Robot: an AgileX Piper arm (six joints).
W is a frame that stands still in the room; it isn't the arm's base.
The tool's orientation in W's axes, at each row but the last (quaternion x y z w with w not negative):
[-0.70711, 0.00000, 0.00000, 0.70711]
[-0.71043, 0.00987, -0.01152, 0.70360]
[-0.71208, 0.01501, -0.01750, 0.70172]
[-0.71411, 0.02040, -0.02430, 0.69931]
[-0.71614, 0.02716, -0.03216, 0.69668]
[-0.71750, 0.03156, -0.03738, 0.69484]
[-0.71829, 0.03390, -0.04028, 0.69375]
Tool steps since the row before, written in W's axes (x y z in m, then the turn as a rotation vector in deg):
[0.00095, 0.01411, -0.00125, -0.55, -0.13, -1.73]
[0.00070, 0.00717, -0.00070, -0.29, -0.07, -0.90]
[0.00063, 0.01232, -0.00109, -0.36, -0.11, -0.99]
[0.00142, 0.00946, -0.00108, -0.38, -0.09, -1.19]
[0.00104, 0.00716, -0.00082, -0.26, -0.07, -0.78]
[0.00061, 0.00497, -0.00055, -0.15, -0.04, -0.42]
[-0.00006, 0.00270, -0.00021, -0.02, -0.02, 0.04]
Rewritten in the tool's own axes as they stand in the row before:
[0.00095, 0.00125, 0.01411, -0.55, 1.73, -0.13]
[0.00048, 0.00063, 0.00719, -0.29, 0.90, -0.07]
[0.00006, 0.00091, 0.01235, -0.36, 0.99, -0.11]
[0.00081, 0.00089, 0.00955, -0.38, 1.19, -0.09]
[0.00043, 0.00063, 0.00724, -0.26, 0.78, -0.07]
[0.00012, 0.00039, 0.00502, -0.15, 0.42, -0.04]
[-0.00034, 0.00011, 0.00268, -0.02, -0.04, -0.02]

